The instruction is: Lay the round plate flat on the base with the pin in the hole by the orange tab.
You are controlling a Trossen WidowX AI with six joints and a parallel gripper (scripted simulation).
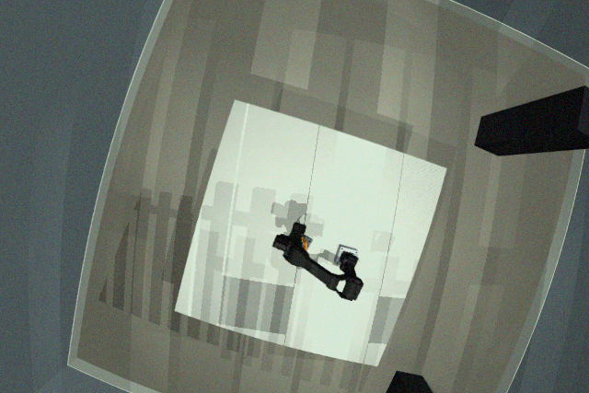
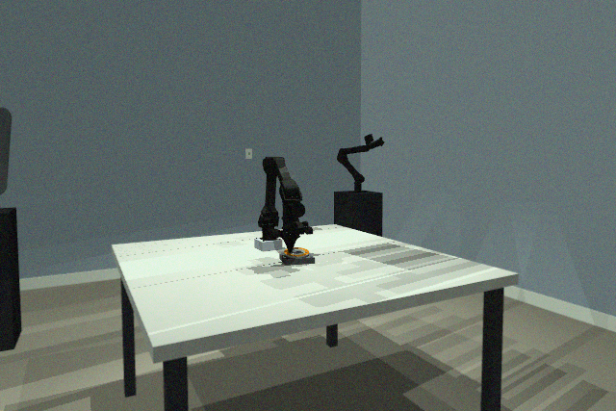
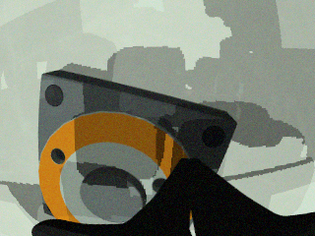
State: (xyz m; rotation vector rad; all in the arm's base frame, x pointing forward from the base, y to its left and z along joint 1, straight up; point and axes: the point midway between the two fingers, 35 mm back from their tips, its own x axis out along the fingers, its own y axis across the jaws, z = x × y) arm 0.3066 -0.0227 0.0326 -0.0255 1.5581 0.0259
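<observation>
Right now the round plate is 2 cm behind my gripper tip, 2 cm to the left of it and 1 cm below it. From my gripper tip the other things lie so: base (3 cm behind, 4 cm to the left, 2 cm below).
</observation>
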